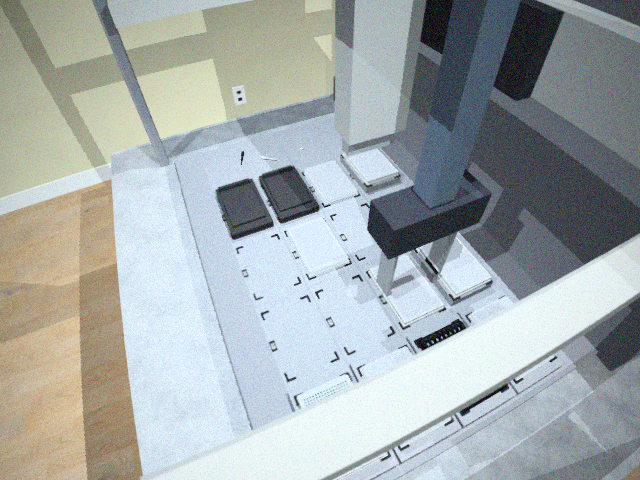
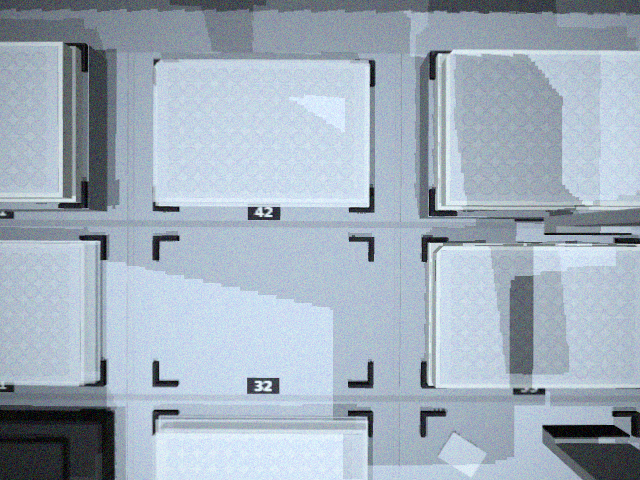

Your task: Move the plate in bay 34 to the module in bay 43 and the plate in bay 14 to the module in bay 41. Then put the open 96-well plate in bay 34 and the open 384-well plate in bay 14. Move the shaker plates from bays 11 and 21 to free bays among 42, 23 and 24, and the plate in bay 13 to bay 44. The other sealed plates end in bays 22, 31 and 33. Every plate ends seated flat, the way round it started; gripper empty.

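Places are measured from the robot's base along level axes (x ahead, y left, z up), in metres.
Pixels of known places: gripper, fingertip midpoint: (image 1: 408, 277) (image 2: 579, 330); robot's base, origin of the base link: (image 1: 219, 199).
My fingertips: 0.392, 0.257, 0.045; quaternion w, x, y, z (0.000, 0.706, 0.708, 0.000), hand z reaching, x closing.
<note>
Ahead of a thing's pixels: the offset from my fingertips to its top centre, as dx, dy, dz. "pt": to the spot under its first point.
My gripper (image 1: 410, 283) (image 2: 586, 329) is open and empty, its jaws on either side over the pale sealed plate {+0.000, +0.000, -0.031} (image 1: 416, 302) (image 2: 584, 315) in bay 33, which lies flat. Pale plates lie on the modules in bay 43 {pt +0.033, +0.106, -0.012} (image 1: 465, 273) (image 2: 610, 129) and bay 41 {pt -0.312, +0.108, -0.012} (image 1: 373, 164) (image 2: 31, 118). Sealed plates sit in bay 42 {pt -0.162, +0.105, -0.031} (image 2: 263, 134), bay 31 {pt -0.324, -0.001, -0.031} (image 1: 330, 180) (image 2: 41, 310) and bay 22 {pt -0.157, -0.108, -0.031} (image 1: 317, 245) (image 2: 253, 454). A black-framed open plate {pt +0.112, -0.005, -0.018} (image 1: 440, 335) is in bay 34, a pale open plate {+0.164, -0.214, -0.016} (image 1: 325, 392) in bay 14. Bays 24 {pt +0.115, -0.112, -0.016} (image 1: 385, 364) and 44 {+0.164, +0.107, -0.016} (image 1: 493, 310) hold pale plates, partly hidden.
Dark shaker units stand in bay 11 {-0.332, -0.213, -0.014} (image 1: 245, 209) and bay 21 {-0.332, -0.106, -0.014} (image 1: 290, 193) (image 2: 31, 459); no plate shows on them. The parked pipetting stage (image 1: 374, 77) stands at the back. A pale front rail (image 1: 413, 382) crosses the near deck and hides parts of the front bays.
</note>
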